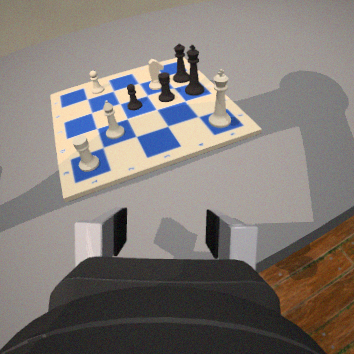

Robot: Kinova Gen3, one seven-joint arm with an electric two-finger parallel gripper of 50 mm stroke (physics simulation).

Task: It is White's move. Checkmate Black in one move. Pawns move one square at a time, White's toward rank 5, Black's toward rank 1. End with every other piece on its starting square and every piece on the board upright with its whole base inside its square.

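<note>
The chessboard lies ahead of my gripper. White rook stands on the blue near-left corner square, white bishop on a blue square diagonally beyond it, and white king on the blue near-right corner square. White pawn stands at the far left, white knight on a blue square towards the back. Black pawn is near the middle, black rook right of it, black king and black queen at the right. All look upright. My gripper is open and empty, short of the board's near edge.
The grey table carries the board and shadows of the arm. Its edge runs along the lower right, with the brown plank floor beyond. The tall black king and queen stand close together, with the black rook and white knight near them.
</note>
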